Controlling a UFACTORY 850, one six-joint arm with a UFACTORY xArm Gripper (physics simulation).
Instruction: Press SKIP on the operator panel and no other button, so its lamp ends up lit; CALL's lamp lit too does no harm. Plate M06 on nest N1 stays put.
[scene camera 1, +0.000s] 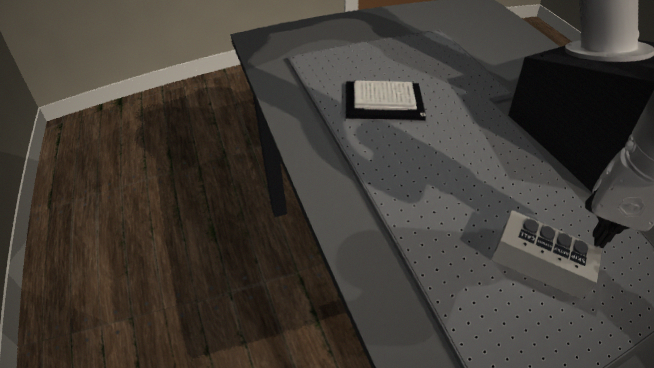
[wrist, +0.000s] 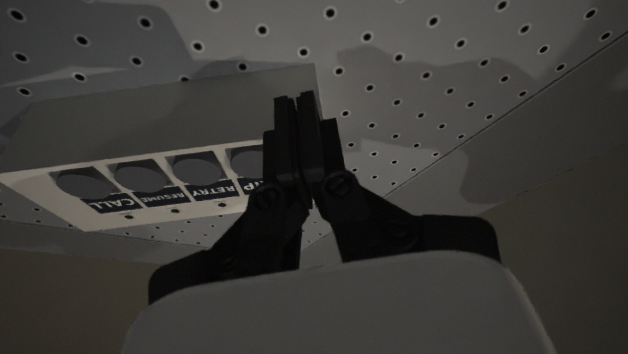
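Note:
The operator panel is a pale box with four round grey buttons in a row. The SKIP button is at the end nearest my gripper; the fingers partly cover it and its label in the wrist view. SKIP's small lamp looks dark, and so does CALL's lamp. My gripper is shut and empty, its tips beside the SKIP end of the panel; their exact height is unclear. The pale plate M06 lies on the black nest N1.
The RETRY button is beside SKIP, then RESUME and CALL. The panel stands on a perforated board. The black arm pedestal stands behind it.

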